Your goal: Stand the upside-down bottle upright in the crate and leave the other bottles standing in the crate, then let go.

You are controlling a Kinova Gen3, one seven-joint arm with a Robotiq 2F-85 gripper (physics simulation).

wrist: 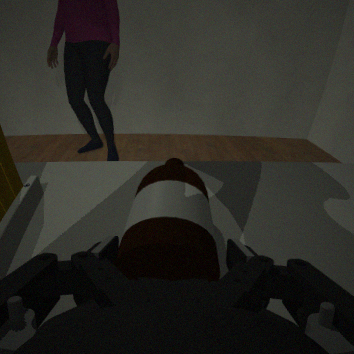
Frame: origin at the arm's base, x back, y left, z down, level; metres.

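Where they show: gripper, fingertip midpoint: (172,249).
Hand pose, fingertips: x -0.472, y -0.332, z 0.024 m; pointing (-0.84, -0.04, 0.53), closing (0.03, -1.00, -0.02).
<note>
Each offset is from my fingertips to the top centre of the thing. "pt": to the spot under its first point. Level surfaces: height alone.
In the wrist view a dark brown bottle @(dx -0.058, dy +0.000, dz -0.033 m) (168,204) with a white label lies between my gripper's fingers, its cap end pointing away from the camera. My gripper (172,249) is open; its two dark fingers stand on either side of the bottle's wide end, with small gaps beside it. A grey wall piece @(pt dx -0.058, dy +0.162, dz +0.017 m) (21,207), which may be the crate's wall, runs along the left. The other bottles are not in view.
A pale grey surface @(dz +0.041 m) (291,218) lies below the bottle. A yellow object @(pt dx -0.074, dy +0.175, dz -0.017 m) (7,172) stands at the far left edge. Beyond the surface is a wooden floor (211,147), where a person (88,70) in a magenta top stands at the upper left.
</note>
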